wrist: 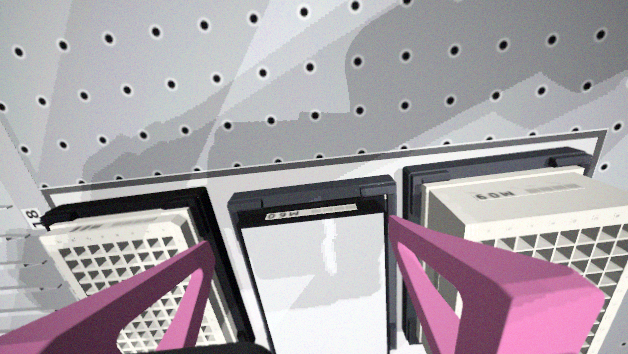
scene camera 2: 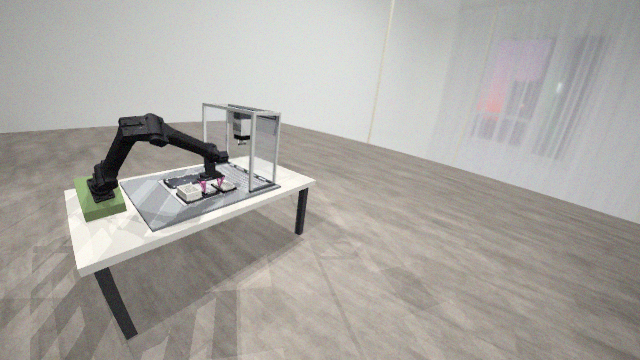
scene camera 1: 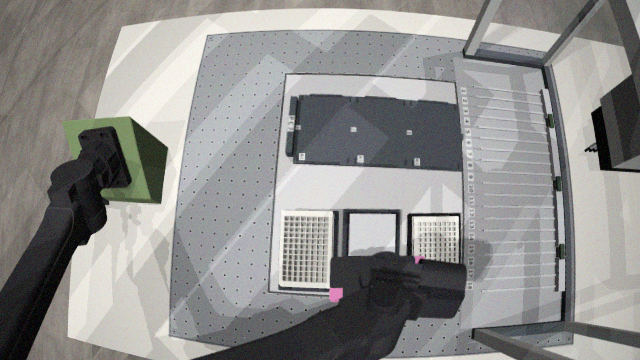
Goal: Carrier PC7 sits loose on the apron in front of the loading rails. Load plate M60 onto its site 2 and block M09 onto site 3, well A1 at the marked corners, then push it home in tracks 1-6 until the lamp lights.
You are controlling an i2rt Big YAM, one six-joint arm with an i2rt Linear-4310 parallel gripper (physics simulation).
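Places are measured from the arm's base along level axes (x ahead, y left, z up), in metres.
Where they show: gripper, fingertip midpoint: [wrist: 299,238] [scene camera 2: 212,189]; arm's base, origin of the base link: [scene camera 2: 101,189] [scene camera 1: 106,156].
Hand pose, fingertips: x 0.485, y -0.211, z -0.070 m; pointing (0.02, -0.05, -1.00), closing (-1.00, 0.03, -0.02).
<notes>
Each offset is from my fingertips to the centre of the thing.
Carrier PC7 @[dx +0.017, dy +0.267, dz -0.017 m] [scene camera 1: 380,145] [scene camera 2: 181,181] is a long dark tray lying flat and empty on the apron, its right end at the front of the low-numbered tracks of the loading rails [scene camera 1: 515,212]. Load plate M60 @[dx -0.005, dy +0.054, dz -0.013 m] [scene camera 1: 372,231] [wrist: 315,270], with a white top and black rim, sits in the middle dark holder. Block M09 @[dx -0.112, dy +0.055, dz +0.000 m] [scene camera 1: 306,250] [scene camera 2: 189,193] [wrist: 520,200], tall and cream with a grid of wells, sits in the holder beside it. My gripper [scene camera 1: 377,277] [scene camera 2: 212,184] [wrist: 299,238] is open and empty, its pink fingers on either side of M60, apart from it as far as the wrist view shows.
A lower cream gridded plate @[dx +0.107, dy +0.042, dz -0.013 m] [scene camera 1: 436,232] [scene camera 2: 226,186] [wrist: 120,245] sits in the third holder, close to one finger. A metal frame [scene camera 1: 482,27] [scene camera 2: 253,150] stands over the rails, with a dark head @[dx +0.347, dy +0.158, dz +0.316 m] [scene camera 1: 620,125] [scene camera 2: 242,126] hanging in it. Several small dark green parts line the rails' far end.
</notes>
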